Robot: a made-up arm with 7 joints.
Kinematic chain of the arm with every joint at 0, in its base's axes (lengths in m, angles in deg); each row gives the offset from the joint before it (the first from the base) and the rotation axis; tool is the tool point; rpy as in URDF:
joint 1: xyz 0 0 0.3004 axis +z
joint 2: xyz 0 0 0 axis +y
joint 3: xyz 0 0 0.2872 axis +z
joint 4: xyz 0.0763 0 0 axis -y
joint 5: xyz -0.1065 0 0.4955 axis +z
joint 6: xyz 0 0 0 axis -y
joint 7: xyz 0.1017 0 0 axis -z
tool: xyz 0 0 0 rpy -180 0 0
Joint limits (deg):
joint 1: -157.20..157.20
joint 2: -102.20..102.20
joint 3: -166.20..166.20
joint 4: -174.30..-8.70
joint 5: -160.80..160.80
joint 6: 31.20..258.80
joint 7: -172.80..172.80
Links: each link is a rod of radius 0.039 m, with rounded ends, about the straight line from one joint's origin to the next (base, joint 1, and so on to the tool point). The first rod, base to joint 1, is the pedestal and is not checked.
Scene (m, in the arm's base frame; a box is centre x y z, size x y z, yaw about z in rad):
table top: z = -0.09
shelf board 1: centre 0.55 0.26 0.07 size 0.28 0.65 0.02 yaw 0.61
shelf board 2: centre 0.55 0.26 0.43 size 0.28 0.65 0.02 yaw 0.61
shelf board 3: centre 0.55 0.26 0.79 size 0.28 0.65 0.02 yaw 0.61
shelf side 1: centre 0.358 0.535 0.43 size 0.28 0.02 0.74 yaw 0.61
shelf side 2: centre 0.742 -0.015 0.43 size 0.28 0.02 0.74 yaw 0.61
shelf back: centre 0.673 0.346 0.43 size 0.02 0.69 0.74 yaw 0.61
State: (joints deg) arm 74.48 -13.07 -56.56 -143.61 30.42 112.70 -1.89
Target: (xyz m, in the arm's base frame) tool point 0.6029 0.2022 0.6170
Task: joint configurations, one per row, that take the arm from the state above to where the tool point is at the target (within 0.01 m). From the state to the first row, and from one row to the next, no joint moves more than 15 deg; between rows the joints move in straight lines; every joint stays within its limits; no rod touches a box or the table.
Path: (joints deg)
1: 61.88 -27.91 -55.33 -153.84 29.85 102.07 -1.89
2: 49.28 -42.75 -54.09 -164.07 29.28 91.43 -1.89
3: 36.67 -57.60 -52.86 -174.30 28.71 80.80 -1.89
4: 41.47 -63.39 -46.03 -167.72 29.24 92.64 -1.89
5: 46.27 -69.19 -39.21 -161.13 29.76 104.48 -1.89
6: 51.07 -74.98 -32.38 -154.55 30.29 116.32 -1.89
7: 57.65 -60.21 -37.21 -143.59 29.89 116.03 -1.89
8: 64.23 -45.44 -42.05 -132.64 29.49 115.74 -1.89
9: 70.81 -30.67 -46.88 -121.68 29.09 115.45 -1.89
10: 77.39 -15.91 -51.71 -110.73 28.69 115.16 -1.89

